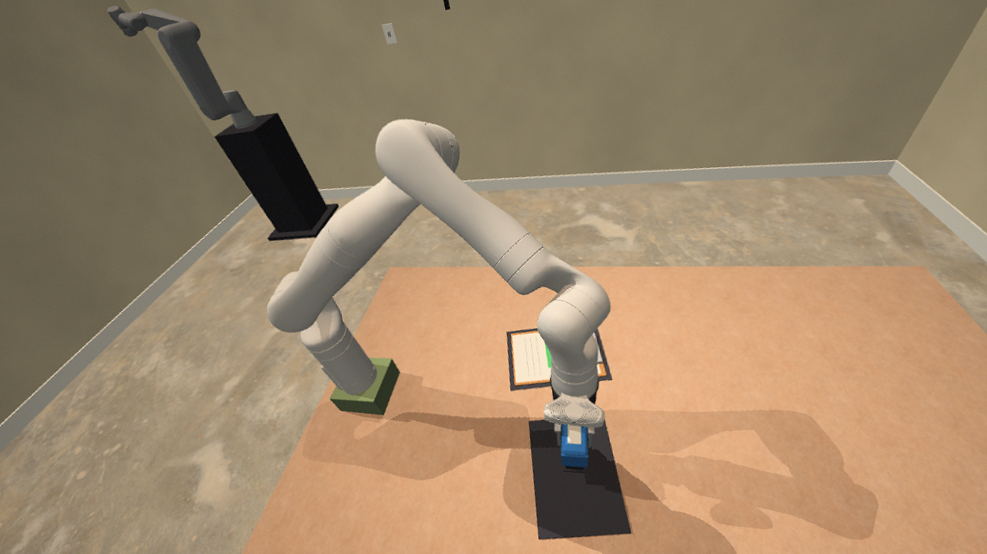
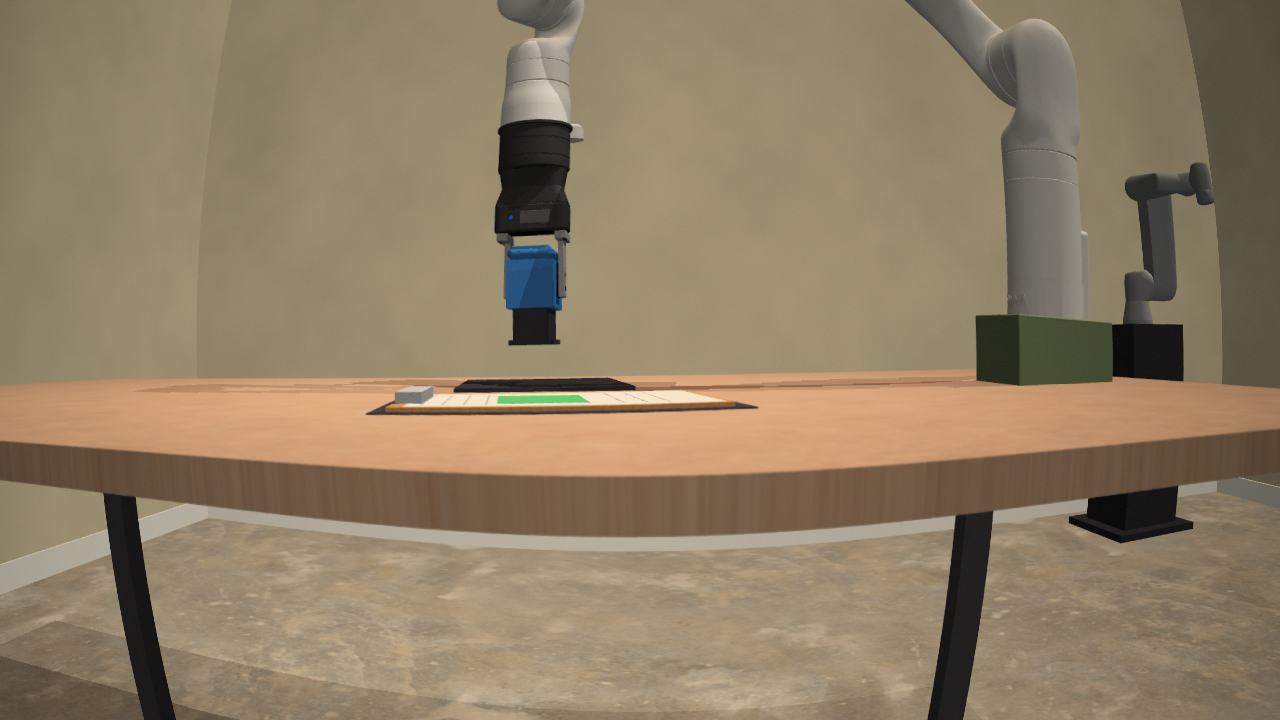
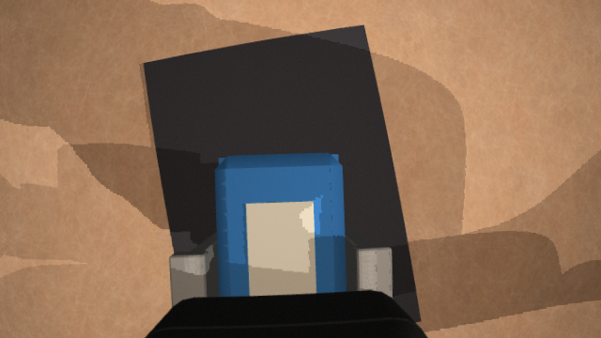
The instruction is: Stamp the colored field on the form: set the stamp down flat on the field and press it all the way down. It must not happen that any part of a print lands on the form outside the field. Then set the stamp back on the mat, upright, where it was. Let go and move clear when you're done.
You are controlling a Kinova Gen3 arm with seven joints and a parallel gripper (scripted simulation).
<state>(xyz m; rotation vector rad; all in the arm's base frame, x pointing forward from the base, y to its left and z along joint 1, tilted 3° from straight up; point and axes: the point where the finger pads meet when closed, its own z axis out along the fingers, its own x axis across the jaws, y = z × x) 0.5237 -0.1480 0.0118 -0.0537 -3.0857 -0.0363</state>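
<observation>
The form lies 270 mm to the left of my hand, 100 mm below it and 20 mm behind it. The rest, counted from my hand: dark mat 110 mm below, 30 mm to the right; then blue stamp 20 mm below; then black base 50 mm below.
</observation>
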